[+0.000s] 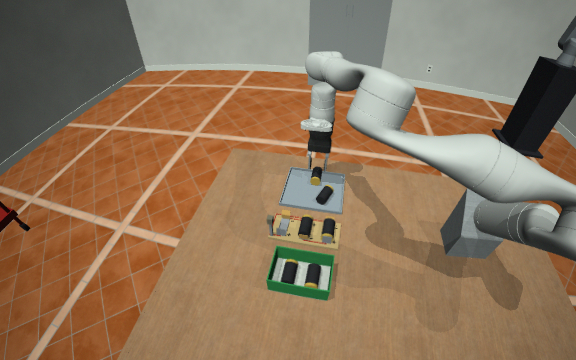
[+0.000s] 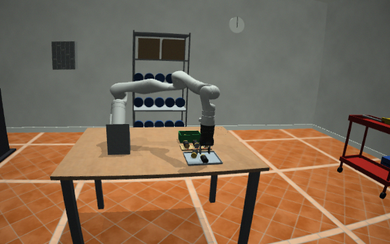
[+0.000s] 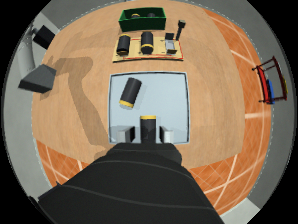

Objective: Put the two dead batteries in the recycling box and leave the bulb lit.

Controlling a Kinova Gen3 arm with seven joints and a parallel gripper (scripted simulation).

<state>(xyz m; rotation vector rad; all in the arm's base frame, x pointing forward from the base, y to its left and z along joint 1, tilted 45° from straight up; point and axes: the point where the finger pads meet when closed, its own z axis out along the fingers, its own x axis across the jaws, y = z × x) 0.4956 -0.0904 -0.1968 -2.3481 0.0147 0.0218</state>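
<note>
Now: the grey tray 7 cm below my hand and 5 cm to the left of it. From my hand the other things lie so: green recycling box (37 cm to the left, 6 cm below, 1 cm behind).
</note>
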